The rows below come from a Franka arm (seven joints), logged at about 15 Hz.
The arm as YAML. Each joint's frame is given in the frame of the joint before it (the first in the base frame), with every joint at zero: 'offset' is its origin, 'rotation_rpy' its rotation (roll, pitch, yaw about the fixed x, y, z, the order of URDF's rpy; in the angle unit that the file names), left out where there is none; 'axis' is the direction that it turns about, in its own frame. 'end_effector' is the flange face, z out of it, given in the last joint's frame.
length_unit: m
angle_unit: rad
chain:
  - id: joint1
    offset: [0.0, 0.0, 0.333]
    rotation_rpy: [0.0, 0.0, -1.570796]
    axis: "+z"
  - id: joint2
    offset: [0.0, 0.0, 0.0]
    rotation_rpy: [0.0, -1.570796, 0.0]
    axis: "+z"
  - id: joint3
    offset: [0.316, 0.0, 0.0]
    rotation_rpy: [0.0, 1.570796, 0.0]
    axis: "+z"
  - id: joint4
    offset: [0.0, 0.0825, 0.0]
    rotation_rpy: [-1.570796, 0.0, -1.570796]
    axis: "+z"
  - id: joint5
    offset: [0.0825, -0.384, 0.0]
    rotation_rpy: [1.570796, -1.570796, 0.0]
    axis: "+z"
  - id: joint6
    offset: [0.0, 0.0, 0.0]
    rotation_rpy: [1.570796, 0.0, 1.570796]
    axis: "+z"
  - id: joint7
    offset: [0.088, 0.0, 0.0]
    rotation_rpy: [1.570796, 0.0, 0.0]
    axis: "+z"
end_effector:
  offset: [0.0, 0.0, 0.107]
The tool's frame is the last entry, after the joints.
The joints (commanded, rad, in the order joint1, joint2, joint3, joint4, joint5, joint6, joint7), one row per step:
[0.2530 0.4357 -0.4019 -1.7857 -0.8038 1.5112 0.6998]
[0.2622 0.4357 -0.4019 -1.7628 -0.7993 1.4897 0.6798]
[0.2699 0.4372 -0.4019 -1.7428 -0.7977 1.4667 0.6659]
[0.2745 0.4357 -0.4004 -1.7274 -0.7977 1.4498 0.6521]
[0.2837 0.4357 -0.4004 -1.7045 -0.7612 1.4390 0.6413]
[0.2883 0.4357 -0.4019 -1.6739 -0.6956 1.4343 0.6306]
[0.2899 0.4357 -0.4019 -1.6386 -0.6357 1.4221 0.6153]
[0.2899 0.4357 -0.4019 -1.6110 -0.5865 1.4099 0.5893]
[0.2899 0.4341 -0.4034 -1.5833 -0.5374 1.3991 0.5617]
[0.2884 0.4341 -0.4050 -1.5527 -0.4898 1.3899 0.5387]
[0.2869 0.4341 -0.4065 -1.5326 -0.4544 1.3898 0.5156]
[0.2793 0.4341 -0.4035 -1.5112 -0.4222 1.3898 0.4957]
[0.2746 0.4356 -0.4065 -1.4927 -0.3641 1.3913 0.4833]
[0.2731 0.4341 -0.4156 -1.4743 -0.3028 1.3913 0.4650]
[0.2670 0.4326 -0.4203 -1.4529 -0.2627 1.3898 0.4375]
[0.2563 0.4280 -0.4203 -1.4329 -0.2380 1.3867 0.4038]
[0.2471 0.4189 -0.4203 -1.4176 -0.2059 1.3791 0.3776]
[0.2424 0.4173 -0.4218 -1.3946 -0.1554 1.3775 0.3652]
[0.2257 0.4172 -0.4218 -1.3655 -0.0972 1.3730 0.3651]
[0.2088 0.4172 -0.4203 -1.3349 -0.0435 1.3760 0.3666]
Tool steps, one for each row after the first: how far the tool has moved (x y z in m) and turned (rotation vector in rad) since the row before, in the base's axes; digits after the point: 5 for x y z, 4 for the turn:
[0.00449 0.00550 0.00890 0.0045 0.0051 0.0035]
[0.00322 0.00441 0.00733 -0.0013 0.0062 -0.0005]
[0.00245 0.00340 0.00694 0.0015 0.0043 0.0020]
[0.00404 0.00864 0.00604 0.0312 -0.0136 -0.0090]
[0.00487 0.00830 0.00679 0.0577 -0.0296 -0.0224]
[0.00494 0.00725 0.00926 0.0551 -0.0247 -0.0207]
[0.00325 0.00535 0.00723 0.0534 -0.0088 -0.0103]
[0.00317 0.00484 0.00847 0.0553 -0.0112 -0.0073]
[0.00388 0.00421 0.00906 0.0517 -0.0168 -0.0071]
[0.00318 0.00287 0.00588 0.0427 -0.0127 0.0030]
[0.00330 0.00132 0.00629 0.0397 -0.0153 0.0015]
[0.00268 0.00264 0.00351 0.0574 -0.0210 -0.0134]
[0.00208 0.00186 0.00596 0.0617 -0.0222 -0.0114]
[0.00243 -0.00072 0.00815 0.0475 -0.0179 0.0031]
[0.00151 -0.00296 0.00974 0.0383 -0.0140 0.0125]
[-0.00030 -0.00157 0.01001 0.0435 -0.0143 0.0047]
[0.00291 0.00322 0.00872 0.0507 -0.0283 -0.0030]
[0.00267 -0.00211 0.01030 0.0523 -0.0348 -0.0241]
[0.00376 -0.00194 0.01165 0.0464 -0.0432 -0.0198]

